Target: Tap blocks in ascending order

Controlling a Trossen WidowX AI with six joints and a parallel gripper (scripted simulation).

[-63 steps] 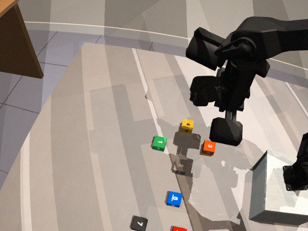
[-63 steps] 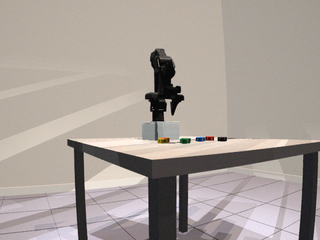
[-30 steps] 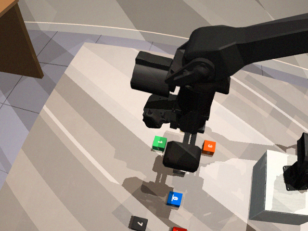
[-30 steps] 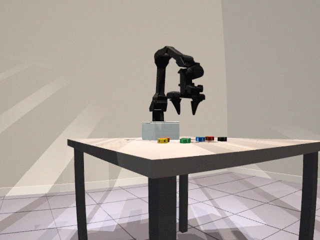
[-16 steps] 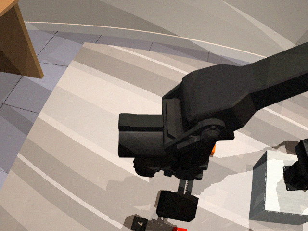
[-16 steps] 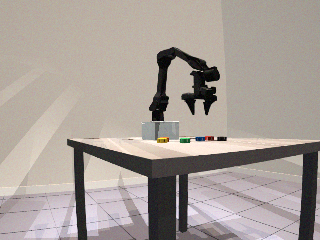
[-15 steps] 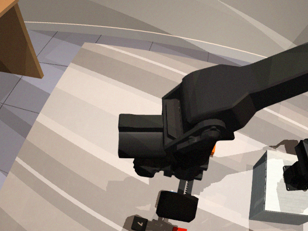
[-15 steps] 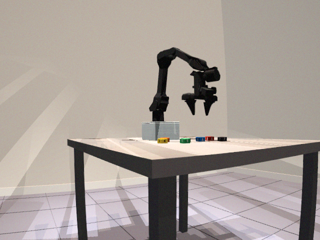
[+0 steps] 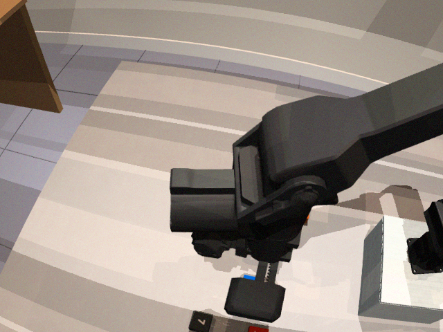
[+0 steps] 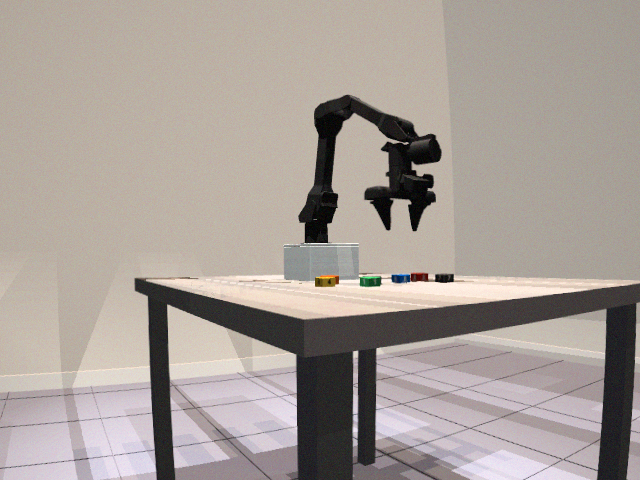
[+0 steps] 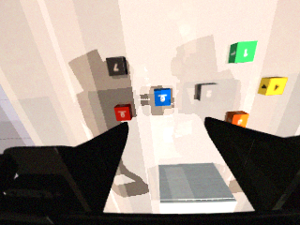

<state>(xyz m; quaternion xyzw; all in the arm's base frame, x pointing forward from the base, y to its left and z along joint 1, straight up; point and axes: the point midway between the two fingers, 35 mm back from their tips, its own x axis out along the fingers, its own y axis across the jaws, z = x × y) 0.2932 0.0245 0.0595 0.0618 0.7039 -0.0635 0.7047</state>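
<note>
The green block marked 1 lies 40 mm ahead of my gripper tip, 160 mm to the right of it and 120 mm below it. Also, from my gripper tip: blue block: 120 mm below; then grey block marked 2: 10 mm behind, 90 mm to the right, 120 mm below; then red block: 10 mm behind, 90 mm to the left, 120 mm below.
</note>
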